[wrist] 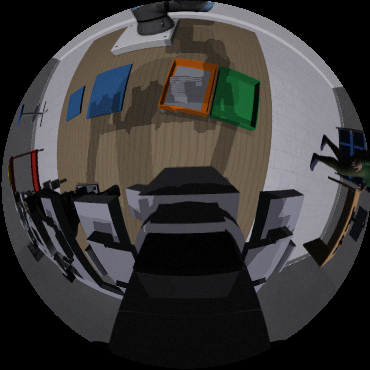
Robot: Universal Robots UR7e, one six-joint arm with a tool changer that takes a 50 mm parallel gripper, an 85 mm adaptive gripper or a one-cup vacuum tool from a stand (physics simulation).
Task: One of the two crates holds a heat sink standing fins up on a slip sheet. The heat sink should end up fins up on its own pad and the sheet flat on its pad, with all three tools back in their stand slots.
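Frame: origin at the arm's base, x ahead, y left, z up, level; millimetres.
Seen in the pictures: arm's base, link origin: (155,27).
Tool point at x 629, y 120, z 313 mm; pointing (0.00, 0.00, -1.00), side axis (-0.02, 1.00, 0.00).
Pixels of each thing's top centre, then the offset from my tool point to it. "pt": a spot on its surface instead.
- orange crate, surface spot: (197,63) pt 350 mm back, 34 mm left, 333 mm down
- grey sheet, surface spot: (192,72) pt 322 mm back, 18 mm left, 355 mm down
- heat sink, top centre: (186,84) 255 mm back, 2 mm right, 325 mm down
- green crate, top centre: (238,93) 233 mm back, 148 mm left, 317 mm down
- large blue pad, surface spot: (109,87) pt 315 mm back, 273 mm right, 350 mm down
- small blue pad, surface spot: (76,104) pt 307 mm back, 459 mm right, 350 mm down
- block, surface spot: (282,212) pt 37 mm back, 51 mm left, 18 mm down
The orange crate (197,63) stands toward the back of the table in the wrist view. In it a grey sheet (192,72) lies under the heat sink (185,82), whose thin parallel fins show as fine lines on top. The green crate (234,102) beside it shows no part inside. A large blue pad (109,87) and a small blue pad (76,104) lie to the left. The black wrist-end housing fills the bottom centre, close over a slot of the grey tool stand (97,215). No gripper fingertips show; whether a tool is coupled is hidden.
Dark tools and stand parts crowd the lower left. Another grey stand block (282,212) rises at the right of the housing. The white robot base plate (140,44) is at the back. A person (340,162) is off the table at the right, near a wooden bench (342,230).
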